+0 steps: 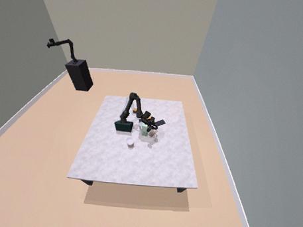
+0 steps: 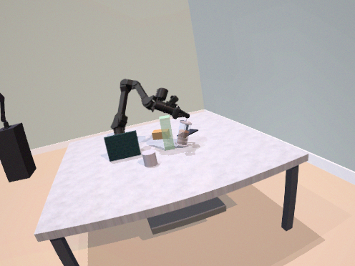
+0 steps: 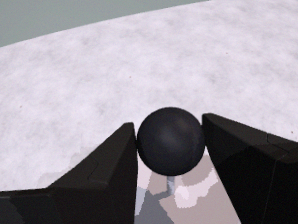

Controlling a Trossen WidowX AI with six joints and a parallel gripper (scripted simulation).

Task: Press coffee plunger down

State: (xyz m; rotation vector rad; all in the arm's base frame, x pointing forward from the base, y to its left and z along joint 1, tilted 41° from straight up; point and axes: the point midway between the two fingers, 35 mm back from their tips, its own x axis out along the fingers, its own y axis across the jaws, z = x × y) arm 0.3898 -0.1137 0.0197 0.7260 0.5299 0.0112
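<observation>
Now: the coffee press 90 mm below my gripper tip, 30 mm behind it and 20 mm to the left of it. The rest, counted from my gripper tip: tall pale green box (140 mm behind, 80 mm below, 30 mm to the left).
</observation>
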